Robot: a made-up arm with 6 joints.
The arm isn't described. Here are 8 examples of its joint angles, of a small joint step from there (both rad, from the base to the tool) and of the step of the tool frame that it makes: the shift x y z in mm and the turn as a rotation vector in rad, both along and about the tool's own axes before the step.
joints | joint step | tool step
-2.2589 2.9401 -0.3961 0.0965 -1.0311 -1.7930 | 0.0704 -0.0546 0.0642 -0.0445 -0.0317 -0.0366 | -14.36 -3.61 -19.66 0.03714 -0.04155 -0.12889
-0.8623 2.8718 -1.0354 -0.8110 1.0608 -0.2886 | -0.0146 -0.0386 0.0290 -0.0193 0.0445 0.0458 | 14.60 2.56 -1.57 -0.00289 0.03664 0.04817
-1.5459 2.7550 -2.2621 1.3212 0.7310 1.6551 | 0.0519 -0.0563 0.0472 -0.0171 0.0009 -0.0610 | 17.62 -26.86 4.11 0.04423 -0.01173 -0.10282
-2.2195 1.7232 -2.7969 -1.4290 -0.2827 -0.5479 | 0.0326 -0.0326 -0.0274 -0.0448 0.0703 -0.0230 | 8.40 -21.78 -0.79 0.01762 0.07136 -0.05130
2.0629 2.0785 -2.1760 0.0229 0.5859 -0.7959 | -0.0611 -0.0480 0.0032 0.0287 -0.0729 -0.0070 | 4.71 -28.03 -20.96 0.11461 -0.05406 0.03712
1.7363 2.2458 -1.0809 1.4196 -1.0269 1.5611 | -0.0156 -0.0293 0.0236 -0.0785 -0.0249 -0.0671 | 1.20 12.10 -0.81 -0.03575 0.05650 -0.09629
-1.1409 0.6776 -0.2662 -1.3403 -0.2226 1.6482 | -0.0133 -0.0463 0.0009 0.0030 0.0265 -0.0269 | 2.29 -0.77 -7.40 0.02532 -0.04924 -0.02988
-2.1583 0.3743 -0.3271 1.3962 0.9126 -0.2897 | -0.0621 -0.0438 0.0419 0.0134 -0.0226 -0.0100 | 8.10 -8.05 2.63 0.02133 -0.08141 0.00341
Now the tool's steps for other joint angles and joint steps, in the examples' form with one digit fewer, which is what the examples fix.
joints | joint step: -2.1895 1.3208 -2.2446 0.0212 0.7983 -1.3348 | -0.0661 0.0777 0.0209 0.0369 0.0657 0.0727
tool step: 14.1 22.0 35.5 -0.1457 0.0832 0.0916
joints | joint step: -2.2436 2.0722 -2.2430 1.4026 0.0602 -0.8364 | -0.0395 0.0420 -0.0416 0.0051 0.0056 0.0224
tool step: -0.1 -19.7 7.0 0.0283 -0.0166 0.0179
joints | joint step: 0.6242 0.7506 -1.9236 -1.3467 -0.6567 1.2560 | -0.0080 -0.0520 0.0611 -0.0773 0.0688 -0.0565
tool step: -4.8 4.8 -9.4 0.0497 0.0777 -0.1205
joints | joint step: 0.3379 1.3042 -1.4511 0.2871 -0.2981 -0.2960 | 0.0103 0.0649 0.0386 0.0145 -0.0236 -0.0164
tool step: 30.6 3.2 13.8 -0.0003 0.0821 -0.0070
